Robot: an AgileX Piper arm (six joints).
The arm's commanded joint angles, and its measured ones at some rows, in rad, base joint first. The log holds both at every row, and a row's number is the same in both.
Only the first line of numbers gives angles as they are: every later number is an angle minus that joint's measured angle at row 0.
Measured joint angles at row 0:
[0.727, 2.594, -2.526, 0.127, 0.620, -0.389]
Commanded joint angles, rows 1 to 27:
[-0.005, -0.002, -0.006, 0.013, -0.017, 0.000]
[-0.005, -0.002, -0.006, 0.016, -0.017, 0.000]
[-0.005, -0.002, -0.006, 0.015, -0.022, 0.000]
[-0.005, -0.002, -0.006, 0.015, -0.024, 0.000]
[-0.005, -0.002, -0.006, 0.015, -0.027, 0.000]
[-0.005, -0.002, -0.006, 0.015, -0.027, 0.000]
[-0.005, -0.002, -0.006, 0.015, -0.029, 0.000]
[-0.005, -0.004, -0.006, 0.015, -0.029, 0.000]
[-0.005, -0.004, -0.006, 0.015, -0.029, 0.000]
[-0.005, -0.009, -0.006, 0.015, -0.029, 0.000]
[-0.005, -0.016, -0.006, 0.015, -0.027, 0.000]
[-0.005, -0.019, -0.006, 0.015, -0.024, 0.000]
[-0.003, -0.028, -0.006, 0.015, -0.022, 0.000]
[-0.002, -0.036, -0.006, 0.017, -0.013, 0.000]
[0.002, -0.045, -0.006, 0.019, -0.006, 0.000]
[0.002, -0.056, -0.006, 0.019, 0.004, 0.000]
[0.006, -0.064, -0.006, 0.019, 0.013, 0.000]
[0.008, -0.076, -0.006, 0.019, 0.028, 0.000]
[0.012, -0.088, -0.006, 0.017, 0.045, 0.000]
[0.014, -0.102, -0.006, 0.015, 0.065, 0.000]
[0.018, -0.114, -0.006, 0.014, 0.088, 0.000]
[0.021, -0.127, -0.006, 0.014, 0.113, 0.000]
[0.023, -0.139, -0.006, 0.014, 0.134, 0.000]
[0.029, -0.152, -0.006, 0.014, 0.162, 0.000]
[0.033, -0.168, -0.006, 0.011, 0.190, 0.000]
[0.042, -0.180, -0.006, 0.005, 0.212, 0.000]
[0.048, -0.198, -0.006, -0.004, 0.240, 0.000]
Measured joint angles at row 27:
[0.027, -0.136, 0.000, 0.015, 0.145, 0.000]
